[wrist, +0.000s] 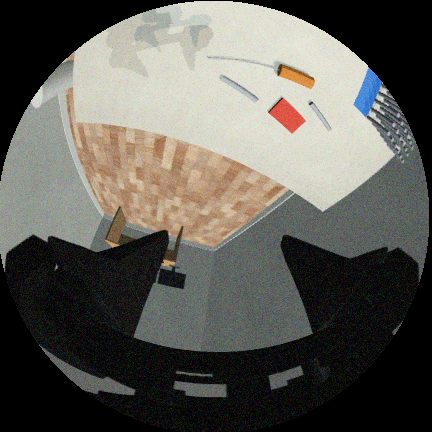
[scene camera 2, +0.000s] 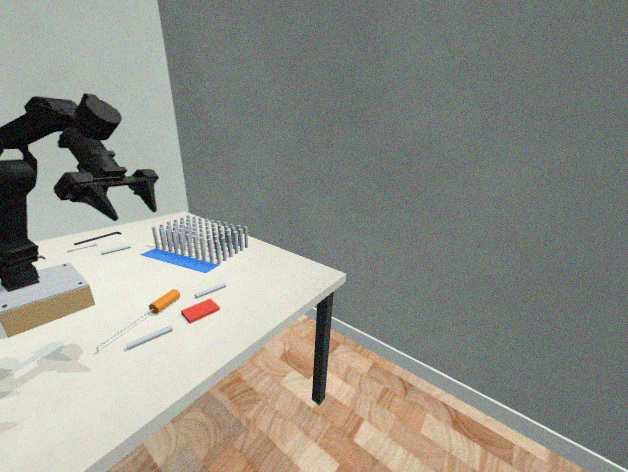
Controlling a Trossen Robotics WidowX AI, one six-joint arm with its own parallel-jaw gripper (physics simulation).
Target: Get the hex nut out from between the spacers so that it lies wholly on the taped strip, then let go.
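Frame: origin at the arm's base, x right, y ahead, z up, level; metres.
Seen in the pictures: gripper, fingertip midpoint: [wrist: 227,239] [scene camera 2: 137,215]; arm's base, link origin: [scene camera 2: 20,283].
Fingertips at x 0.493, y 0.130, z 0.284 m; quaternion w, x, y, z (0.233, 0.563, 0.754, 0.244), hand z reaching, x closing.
Pixels of each thing's middle, then the offset from my fingertips to it. "spot": a spot on its surface instead. Level surfaces: height alone.
- blue taped strip, surface spot: [scene camera 2: 180,259] spot: dx -0.432, dy +0.326, dz -0.373 m
- table, surface height: dz -0.375 m
- orange-handled hook tool, body centre: [wrist: 263,64] [scene camera 2: 142,316] dx -0.152, dy +0.023, dz -0.358 m
- red block, body centre: [wrist: 287,115] [scene camera 2: 200,310] dx -0.051, dy +0.149, dz -0.370 m
- black hooked rod, body centre: [scene camera 2: 99,238] dx -0.949, dy +0.228, dz -0.371 m
The grey spacers [scene camera 2: 200,238] [wrist: 395,117] stand upright in a dense block near the table's far corner. The blue taped strip [scene camera 2: 180,259] [wrist: 367,92] lies flat along one side of them. The hex nut cannot be made out in either view; the spacers stand too close together to see between them. My gripper [scene camera 2: 136,215] [wrist: 227,239] is open and empty. It hangs high above the table, to the left of the spacers in the scene view.
On the table [scene camera 2: 263,274] [wrist: 200,107] lie an orange-handled hook tool [scene camera 2: 164,300] [wrist: 296,76], a red block [scene camera 2: 201,310] [wrist: 287,115], loose grey rods [scene camera 2: 149,338] [wrist: 239,88] and a black hooked rod [scene camera 2: 97,238]. The arm's base stands on a wooden block [scene camera 2: 50,309].
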